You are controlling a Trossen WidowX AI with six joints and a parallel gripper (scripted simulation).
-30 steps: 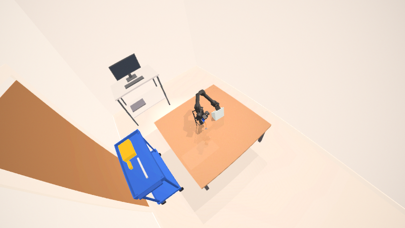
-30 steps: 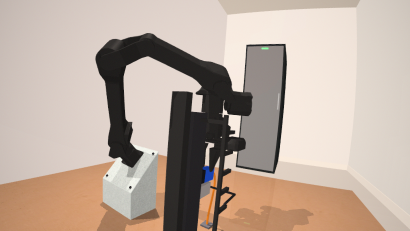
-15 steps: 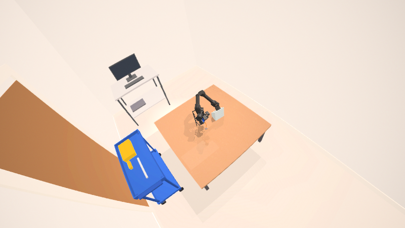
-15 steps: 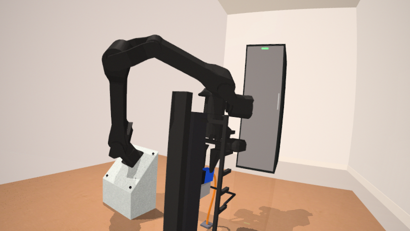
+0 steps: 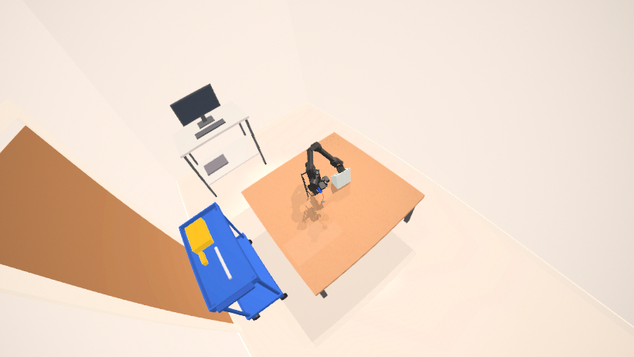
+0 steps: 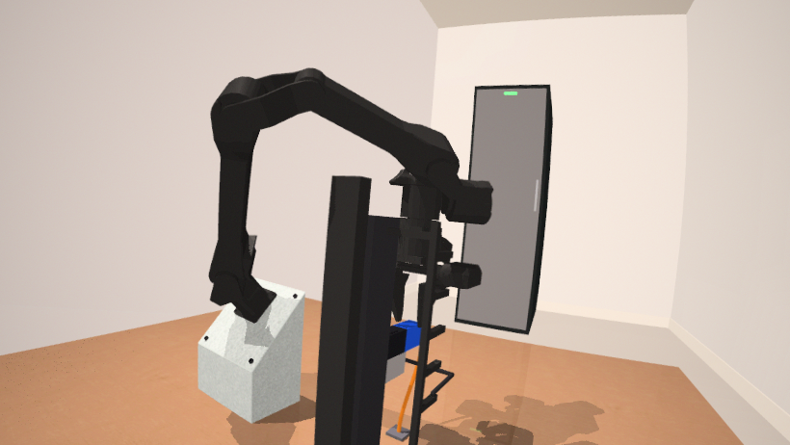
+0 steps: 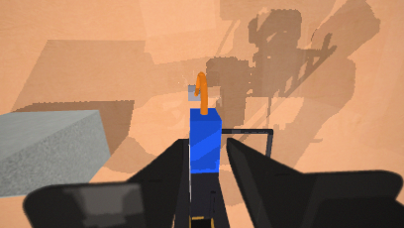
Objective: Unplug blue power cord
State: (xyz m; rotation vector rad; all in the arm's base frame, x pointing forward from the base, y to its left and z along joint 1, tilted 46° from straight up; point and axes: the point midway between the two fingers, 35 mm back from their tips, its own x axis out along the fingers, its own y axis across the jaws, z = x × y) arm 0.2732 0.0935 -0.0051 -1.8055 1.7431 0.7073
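Right now my gripper tip is 2 cm to the left of the blue plug. Round my gripper tip: black post 16 cm to the right, 1 cm above.
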